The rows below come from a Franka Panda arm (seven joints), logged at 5 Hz.
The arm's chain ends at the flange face. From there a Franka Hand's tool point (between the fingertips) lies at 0.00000 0.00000 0.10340 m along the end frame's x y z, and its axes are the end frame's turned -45 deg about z.
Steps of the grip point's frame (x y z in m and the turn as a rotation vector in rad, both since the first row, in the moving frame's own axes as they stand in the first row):
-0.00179, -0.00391, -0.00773, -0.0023, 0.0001, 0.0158
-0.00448, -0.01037, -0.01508, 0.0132, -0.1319, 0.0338
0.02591, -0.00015, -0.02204, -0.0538, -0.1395, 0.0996
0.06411, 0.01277, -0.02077, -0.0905, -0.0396, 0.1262
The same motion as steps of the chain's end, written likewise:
-0.00420, -0.00166, -0.00773, -0.0016, 0.0017, 0.0158
0.00022, -0.01264, -0.01417, -0.0839, -0.1026, 0.0338
0.02515, -0.03217, -0.02089, -0.1367, -0.0606, 0.0996
0.05126, -0.04601, -0.02027, -0.0920, 0.0360, 0.1262

